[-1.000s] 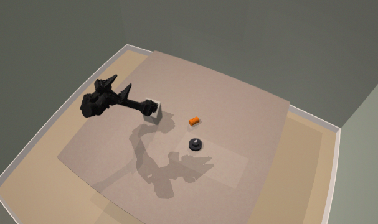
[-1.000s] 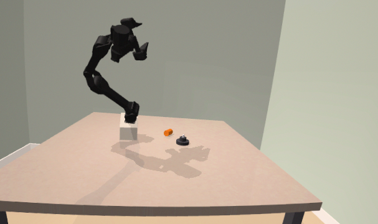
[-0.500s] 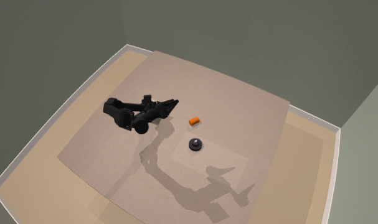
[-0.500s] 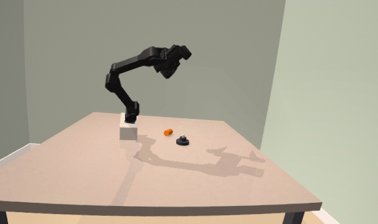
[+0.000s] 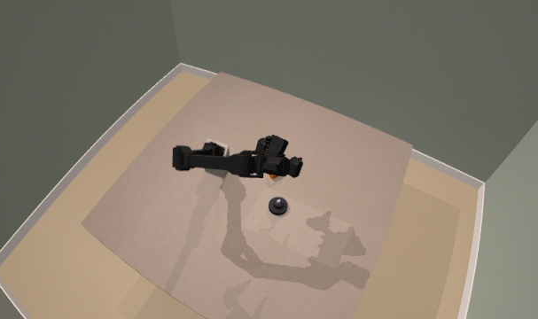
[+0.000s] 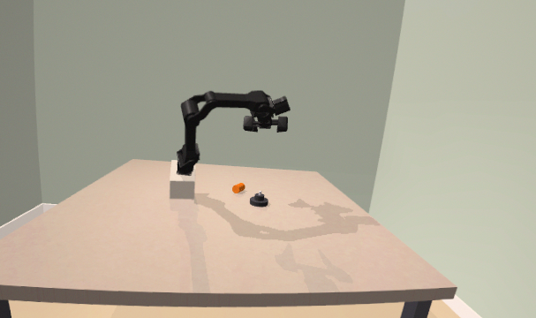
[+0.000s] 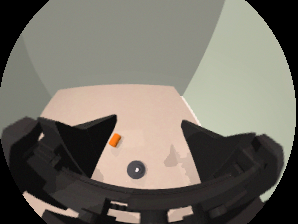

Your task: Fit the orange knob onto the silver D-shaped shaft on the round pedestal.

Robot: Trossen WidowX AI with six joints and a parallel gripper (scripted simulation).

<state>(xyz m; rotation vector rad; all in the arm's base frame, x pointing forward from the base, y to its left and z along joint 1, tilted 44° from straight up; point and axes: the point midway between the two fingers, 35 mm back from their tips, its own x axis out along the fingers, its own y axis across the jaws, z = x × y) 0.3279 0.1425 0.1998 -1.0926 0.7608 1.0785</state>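
My gripper tip is 310 mm above the orange knob, 110 mm past it and 80 mm to the right of it. From my gripper tip the other things lie so: round pedestal 300 mm below, 60 mm to the right, 20 mm behind.
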